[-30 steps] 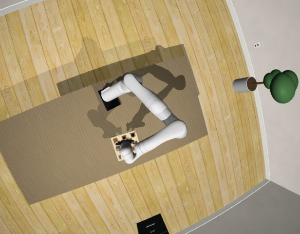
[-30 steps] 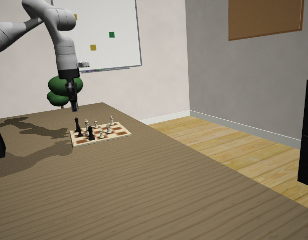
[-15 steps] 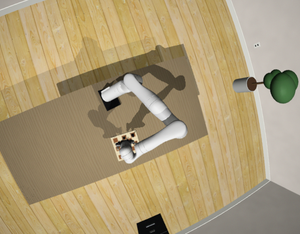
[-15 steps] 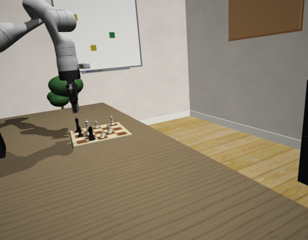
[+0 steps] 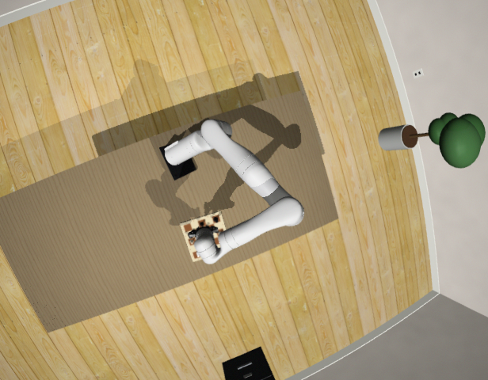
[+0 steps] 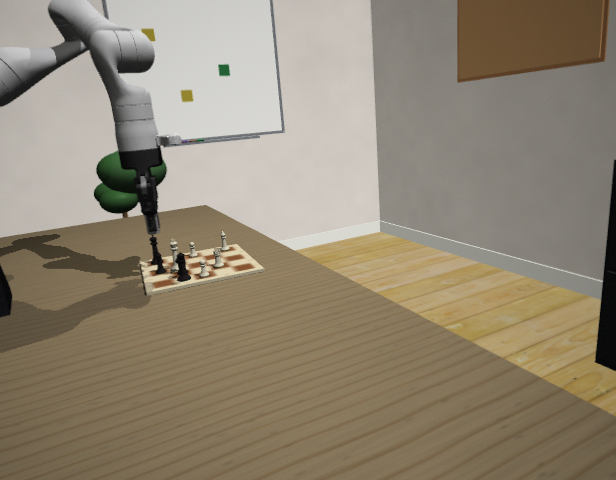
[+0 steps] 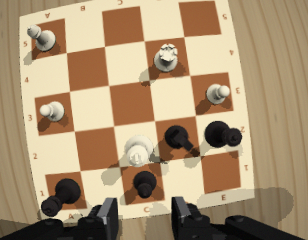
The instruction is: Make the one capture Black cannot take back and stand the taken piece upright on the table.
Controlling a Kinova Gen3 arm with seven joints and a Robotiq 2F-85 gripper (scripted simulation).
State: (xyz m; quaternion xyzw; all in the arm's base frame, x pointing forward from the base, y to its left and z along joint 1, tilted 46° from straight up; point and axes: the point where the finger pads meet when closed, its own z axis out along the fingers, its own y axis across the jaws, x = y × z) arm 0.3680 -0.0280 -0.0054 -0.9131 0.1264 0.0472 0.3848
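Right now the black pawn is 80 mm below my hand. Also, from my hand: tall black piece 10 mm ahead, 80 mm to the left, 70 mm below; tall white piece 30 mm ahead, 70 mm below; chessboard 70 mm ahead, 10 mm to the right, 100 mm below.
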